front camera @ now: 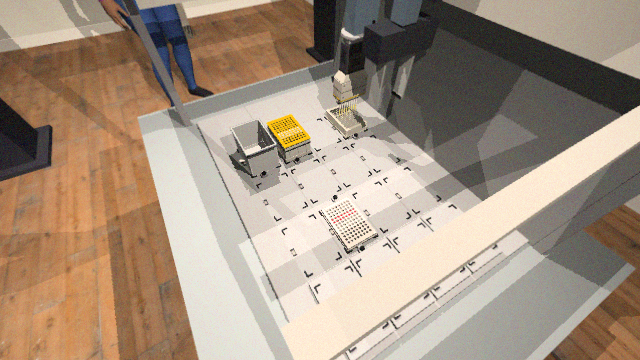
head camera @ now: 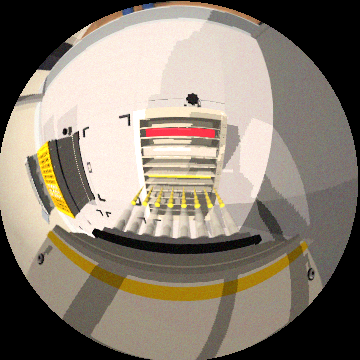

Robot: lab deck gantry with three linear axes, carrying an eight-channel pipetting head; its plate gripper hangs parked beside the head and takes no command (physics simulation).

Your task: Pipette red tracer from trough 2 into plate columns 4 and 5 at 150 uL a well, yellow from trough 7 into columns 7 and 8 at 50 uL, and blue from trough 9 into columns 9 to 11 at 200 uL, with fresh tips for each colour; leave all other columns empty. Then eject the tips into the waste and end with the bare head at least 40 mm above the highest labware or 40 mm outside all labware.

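The pipetting head is above the trough reservoir. Its row of tips points down, with yellow liquid in the lower ends. In the head view the red trough and a thin yellow trough strip show; the tips cover the troughs nearer the head, and no blue shows. The white plate has two red columns. The yellow tip rack stands beside the grey waste bin. The parked plate gripper is open and empty.
The deck carries black corner marks. A pale beam crosses the front, and a grey post stands at the back left. A person in blue trousers stands behind the deck.
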